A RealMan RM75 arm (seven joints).
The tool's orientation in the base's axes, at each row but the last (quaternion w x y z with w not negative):
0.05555 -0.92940 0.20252 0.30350
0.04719 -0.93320 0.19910 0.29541
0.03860 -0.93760 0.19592 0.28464
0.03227 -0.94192 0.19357 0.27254
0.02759 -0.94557 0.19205 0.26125
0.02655 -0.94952 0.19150 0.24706
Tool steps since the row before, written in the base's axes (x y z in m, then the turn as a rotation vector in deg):
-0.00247 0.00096 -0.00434 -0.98 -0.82 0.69
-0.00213 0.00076 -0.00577 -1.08 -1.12 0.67
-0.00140 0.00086 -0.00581 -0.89 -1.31 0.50
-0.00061 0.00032 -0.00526 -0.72 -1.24 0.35
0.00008 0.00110 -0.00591 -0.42 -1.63 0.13
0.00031 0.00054 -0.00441 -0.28 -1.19 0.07
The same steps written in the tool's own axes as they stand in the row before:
0.00040 0.00005 0.00507 -0.84 1.16 -0.21
0.00144 -0.00002 0.00603 -0.80 1.48 -0.21
0.00183 -0.00047 0.00574 -0.50 1.57 -0.20
0.00218 -0.00030 0.00483 -0.31 1.44 -0.14
0.00266 -0.00133 0.00522 0.17 1.67 -0.16
0.00217 -0.00081 0.00380 0.16 1.21 -0.11

